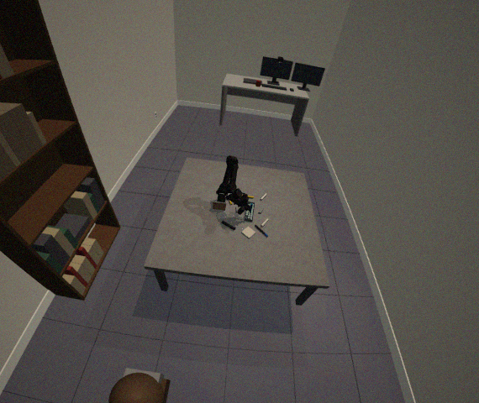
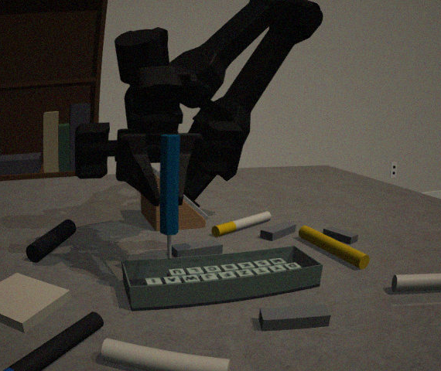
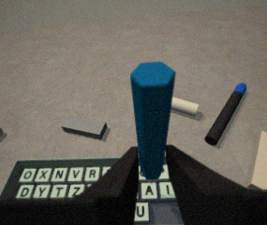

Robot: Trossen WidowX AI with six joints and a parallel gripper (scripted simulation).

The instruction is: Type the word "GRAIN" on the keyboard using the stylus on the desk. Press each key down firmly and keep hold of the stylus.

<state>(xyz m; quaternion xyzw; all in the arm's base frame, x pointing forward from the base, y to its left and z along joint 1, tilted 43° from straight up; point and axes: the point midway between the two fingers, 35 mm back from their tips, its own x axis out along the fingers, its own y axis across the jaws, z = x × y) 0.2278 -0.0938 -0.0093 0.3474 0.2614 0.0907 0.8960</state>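
The keyboard tray lies 5 cm to the left of my gripper tip and 8 cm below it. Also, from my gripper tip: cream pad: 1 cm ahead, 17 cm to the right, 9 cm below; blue stylus: 2 cm below; thin grey tip: 5 cm below.
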